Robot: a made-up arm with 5 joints.
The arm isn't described. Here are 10 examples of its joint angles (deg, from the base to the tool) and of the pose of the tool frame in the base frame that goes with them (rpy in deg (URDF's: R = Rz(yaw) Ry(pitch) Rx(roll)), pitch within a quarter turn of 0, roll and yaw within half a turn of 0; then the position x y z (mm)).
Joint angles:
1: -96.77 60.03 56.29 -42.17 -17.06
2: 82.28 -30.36 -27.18 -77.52 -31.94
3: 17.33 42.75 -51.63 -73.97 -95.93
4: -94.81 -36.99 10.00 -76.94 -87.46
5: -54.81 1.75 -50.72 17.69 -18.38
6: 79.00 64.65 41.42 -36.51 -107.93
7: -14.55 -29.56 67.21 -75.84 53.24
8: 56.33 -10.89 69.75 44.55 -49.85
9: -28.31 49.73 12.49 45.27 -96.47
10: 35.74 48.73 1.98 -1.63 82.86
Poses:
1: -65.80 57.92 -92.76 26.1 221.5 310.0
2: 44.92 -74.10 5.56 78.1 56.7 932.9
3: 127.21 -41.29 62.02 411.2 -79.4 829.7
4: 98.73 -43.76 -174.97 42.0 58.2 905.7
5: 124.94 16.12 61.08 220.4 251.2 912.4
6: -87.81 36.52 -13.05 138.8 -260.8 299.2
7: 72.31 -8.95 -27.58 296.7 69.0 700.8
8: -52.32 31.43 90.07 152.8 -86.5 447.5
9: -39.67 38.78 136.89 304.9 157.8 360.7
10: -14.03 28.79 -93.28 412.0 -242.2 421.1
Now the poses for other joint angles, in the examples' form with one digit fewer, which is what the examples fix.
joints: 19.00 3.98 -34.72 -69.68 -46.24
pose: 108.1 -50.3 23.9 251 -36 940
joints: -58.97 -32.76 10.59 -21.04 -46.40
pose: 143.2 -1.4 84.9 161 200 868
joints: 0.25 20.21 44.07 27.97 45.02
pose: -64.7 40.9 -126.6 298 10 417
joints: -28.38 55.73 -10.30 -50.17 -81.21
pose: -168.8 10.7 73.8 485 256 536
